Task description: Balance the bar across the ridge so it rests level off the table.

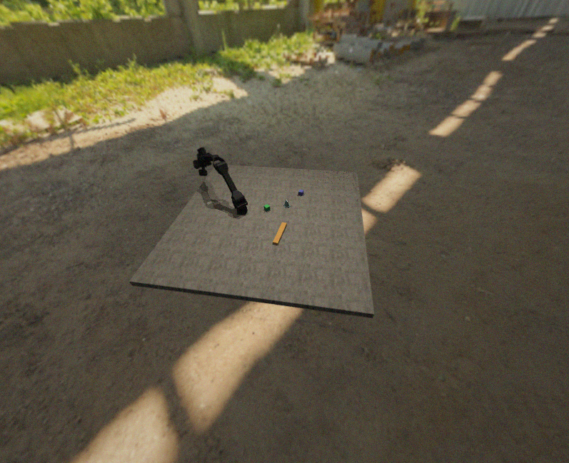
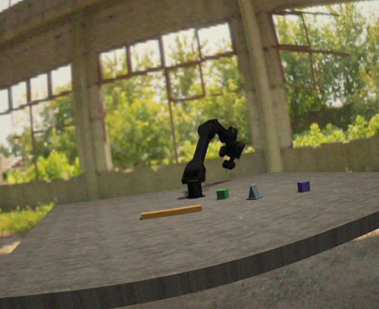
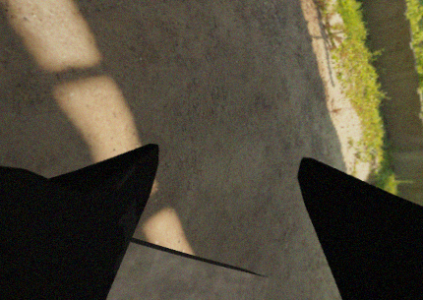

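Right now my gripper tip is 810 mm short of the bar, 610 mm to the left of it and 80 mm above it. Round my gripper tip: green cube 680 mm ahead, 380 mm to the right, 70 mm below; blue cube 900 mm ahead, 160 mm to the right, 70 mm below.
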